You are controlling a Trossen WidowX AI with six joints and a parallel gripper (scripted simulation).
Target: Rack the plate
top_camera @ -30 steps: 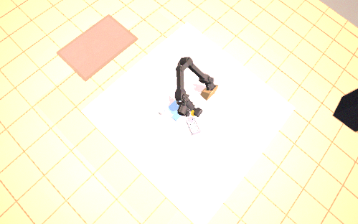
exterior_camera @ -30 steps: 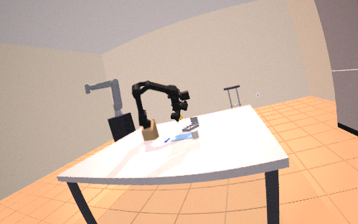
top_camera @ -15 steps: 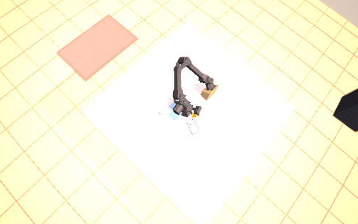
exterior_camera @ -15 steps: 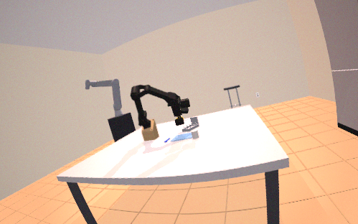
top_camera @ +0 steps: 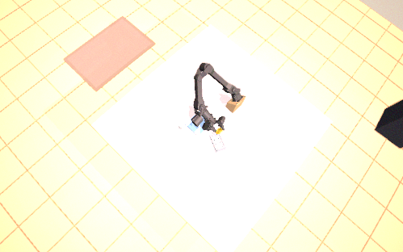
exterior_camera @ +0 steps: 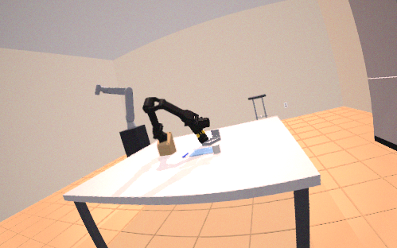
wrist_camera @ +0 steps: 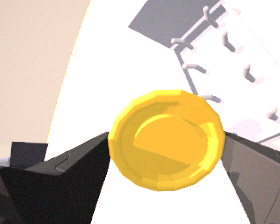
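Right now the wire dish rack is 50 mm ahead of my gripper tip, 30 mm to the left of it and 50 mm below it. Round my gripper tip: white cup 130 mm ahead, 250 mm to the right, 50 mm below; yellow plate 10 mm to the right; blue spoon 80 mm behind, 190 mm to the right, 70 mm below.
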